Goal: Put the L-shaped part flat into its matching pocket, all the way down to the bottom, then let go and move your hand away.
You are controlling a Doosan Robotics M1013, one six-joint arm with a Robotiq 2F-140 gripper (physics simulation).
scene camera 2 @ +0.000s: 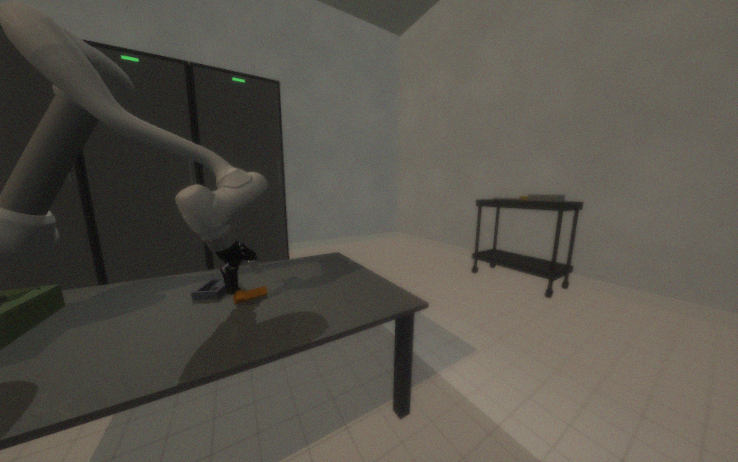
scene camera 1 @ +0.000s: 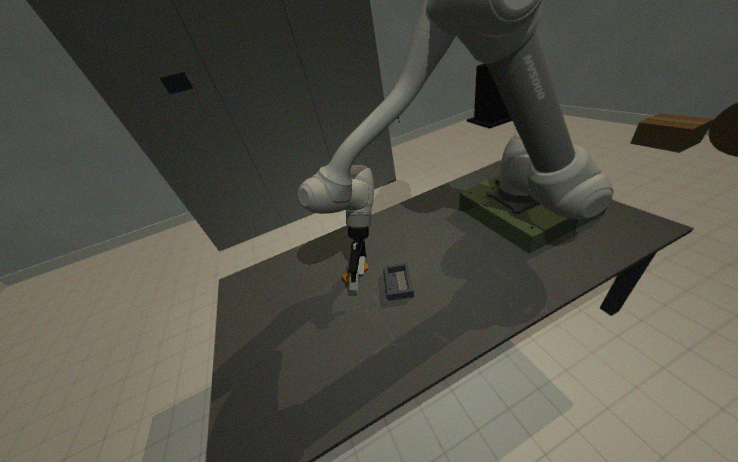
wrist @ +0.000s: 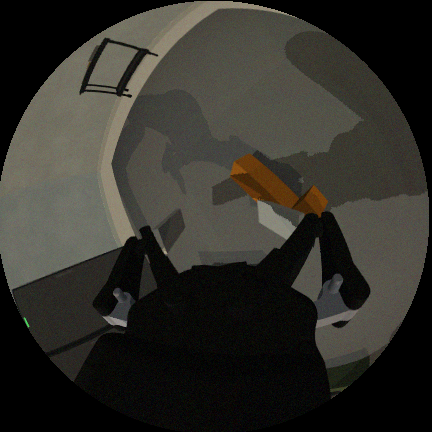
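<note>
My gripper (scene camera 2: 253,282) is open, and it is touching an orange L-shaped part (wrist: 249,173). I can see my gripper (scene camera 1: 357,281) from elsewhere too, and the wrist camera gives me the gripper (wrist: 218,214) again.
</note>
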